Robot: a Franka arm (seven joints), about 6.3 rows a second.
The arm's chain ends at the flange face. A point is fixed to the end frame.
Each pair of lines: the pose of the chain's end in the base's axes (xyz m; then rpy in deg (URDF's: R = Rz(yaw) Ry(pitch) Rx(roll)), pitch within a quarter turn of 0, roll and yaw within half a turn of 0), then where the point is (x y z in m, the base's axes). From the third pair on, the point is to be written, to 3 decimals.
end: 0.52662 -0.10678 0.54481 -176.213 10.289 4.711
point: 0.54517 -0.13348 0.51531
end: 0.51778 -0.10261 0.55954 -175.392 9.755 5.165
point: 0.53671 -0.12877 0.52980
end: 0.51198 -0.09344 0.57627 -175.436 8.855 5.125
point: 0.531 -0.120 0.547
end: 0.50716 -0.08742 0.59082 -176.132 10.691 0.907
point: 0.524 -0.115 0.561
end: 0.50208 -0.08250 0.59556 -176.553 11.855 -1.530
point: 0.517 -0.111 0.566
